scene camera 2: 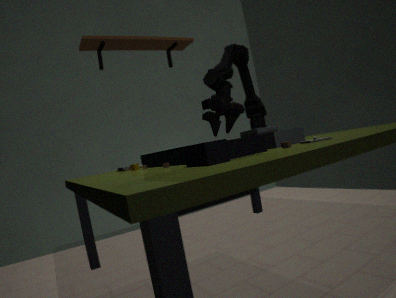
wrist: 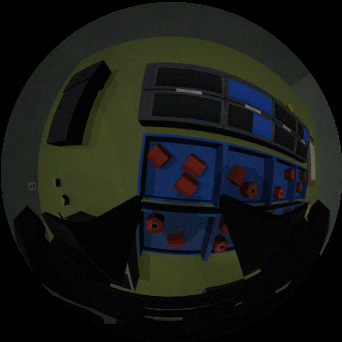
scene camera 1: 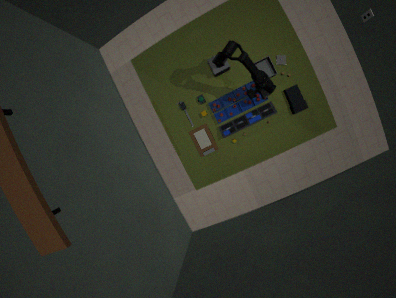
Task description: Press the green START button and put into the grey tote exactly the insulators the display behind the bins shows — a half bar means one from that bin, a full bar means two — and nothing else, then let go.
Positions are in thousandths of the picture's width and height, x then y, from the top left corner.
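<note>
A black box (wrist: 197, 370) is part of this scene. My gripper (scene camera 2: 559, 451) is open and holds nothing, and I find that same gripper (wrist: 531, 586) in the wrist view too.
</note>
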